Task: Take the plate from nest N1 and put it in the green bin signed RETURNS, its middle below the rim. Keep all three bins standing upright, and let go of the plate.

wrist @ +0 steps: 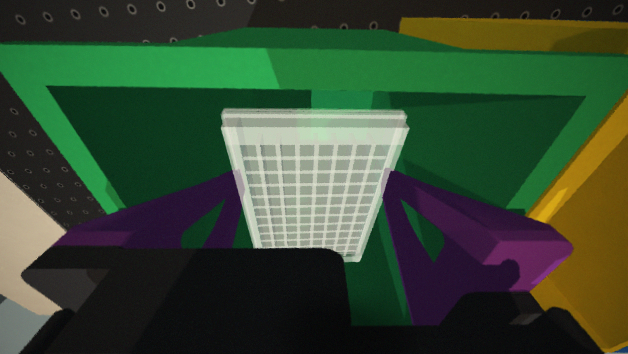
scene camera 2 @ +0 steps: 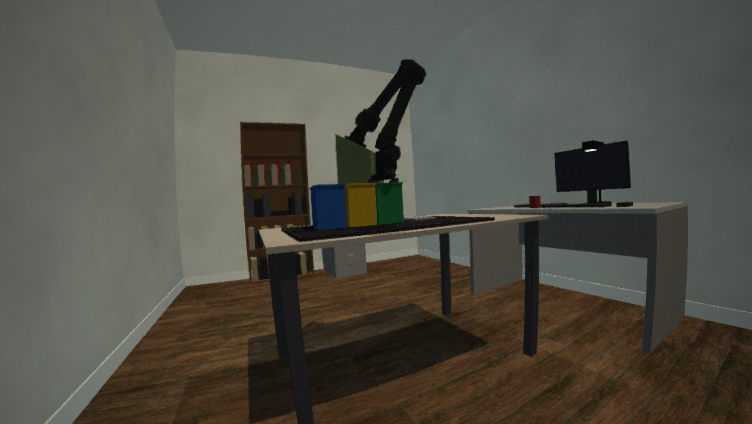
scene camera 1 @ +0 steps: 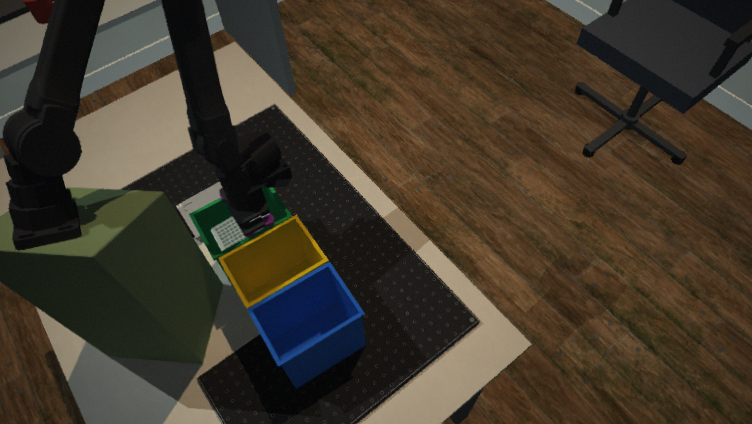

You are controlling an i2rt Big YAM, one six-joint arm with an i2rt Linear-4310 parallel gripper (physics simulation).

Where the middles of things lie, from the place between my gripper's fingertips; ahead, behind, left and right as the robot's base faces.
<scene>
The white gridded plate [scene camera 1: 227, 233] lies 20 mm behind my hand. Also, from my hand: pale nest [scene camera 1: 210, 194] (70 mm behind, 180 mm to the left, 120 mm below).
</scene>
